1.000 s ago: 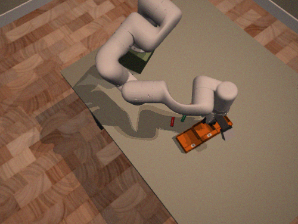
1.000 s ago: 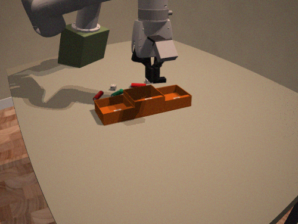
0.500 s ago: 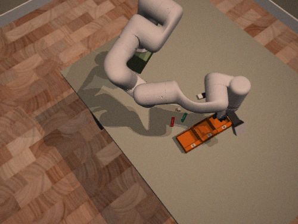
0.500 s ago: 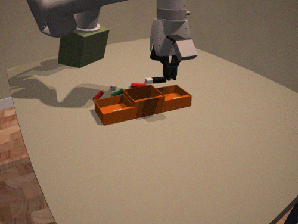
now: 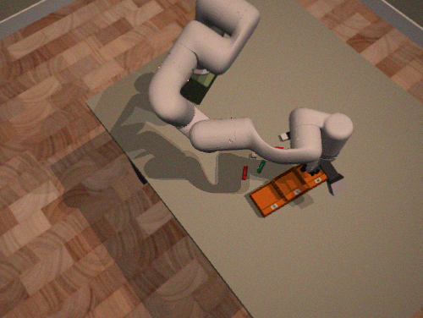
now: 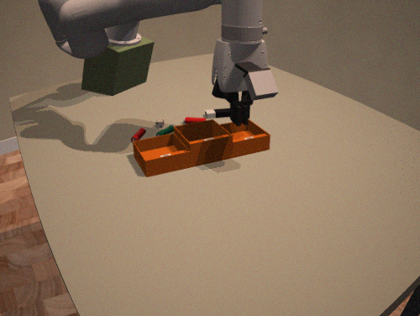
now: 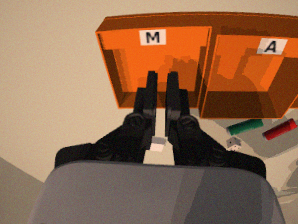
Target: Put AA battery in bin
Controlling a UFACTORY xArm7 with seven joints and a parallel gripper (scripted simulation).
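The red battery lies 14 cm behind my hand, 3 cm to the right of it and 6 cm below it. Round my hand: small white die (16 cm behind, 11 cm to the right, 6 cm below); green battery (11 cm behind, 11 cm to the right, 6 cm below); black-and-white block (16 cm behind, 3 cm to the left, 6 cm below).
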